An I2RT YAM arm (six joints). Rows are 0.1 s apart.
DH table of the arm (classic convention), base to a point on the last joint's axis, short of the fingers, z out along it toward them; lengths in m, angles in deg. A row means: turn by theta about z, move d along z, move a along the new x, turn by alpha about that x. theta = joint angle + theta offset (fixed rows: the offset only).
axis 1: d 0.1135; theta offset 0; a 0.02; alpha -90
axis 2: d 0; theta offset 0; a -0.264; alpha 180
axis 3: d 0; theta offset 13.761; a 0.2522; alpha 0
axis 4: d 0; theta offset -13.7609; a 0.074; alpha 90
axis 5: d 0; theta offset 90; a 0; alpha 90
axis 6: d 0.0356; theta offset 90; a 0; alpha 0
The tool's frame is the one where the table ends.
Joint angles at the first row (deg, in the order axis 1, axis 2, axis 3, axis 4, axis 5, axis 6):
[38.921 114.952 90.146 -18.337 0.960 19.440]
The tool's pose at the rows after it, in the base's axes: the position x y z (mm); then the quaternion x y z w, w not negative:
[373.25 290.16 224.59 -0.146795 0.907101 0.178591 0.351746]
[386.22 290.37 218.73 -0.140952 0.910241 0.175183 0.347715]
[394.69 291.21 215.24 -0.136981 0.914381 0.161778 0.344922]
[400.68 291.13 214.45 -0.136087 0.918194 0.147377 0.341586]
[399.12 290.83 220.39 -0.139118 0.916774 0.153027 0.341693]
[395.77 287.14 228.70 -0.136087 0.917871 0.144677 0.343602]
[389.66 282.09 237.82 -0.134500 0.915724 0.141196 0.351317]
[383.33 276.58 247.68 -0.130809 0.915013 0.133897 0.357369]
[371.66 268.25 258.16 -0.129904 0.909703 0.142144 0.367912]
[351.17 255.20 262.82 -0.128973 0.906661 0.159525 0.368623]
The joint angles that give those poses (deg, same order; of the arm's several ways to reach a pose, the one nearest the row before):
[37.962 118.340 94.124 -19.331 1.342 19.001]
[37.015 121.097 97.184 -20.268 1.056 18.963]
[36.570 123.200 100.004 -22.052 2.058 18.683]
[36.223 124.685 102.535 -24.256 3.075 18.132]
[36.255 124.044 102.779 -24.814 2.430 18.018]
[36.210 122.706 102.635 -26.257 3.418 17.974]
[36.211 120.391 100.921 -26.187 4.173 17.798]
[36.210 118.127 99.649 -26.901 5.308 17.759]
[36.211 114.128 95.687 -25.312 5.039 17.805]
[36.296 108.301 88.395 -22.831 3.528 18.559]

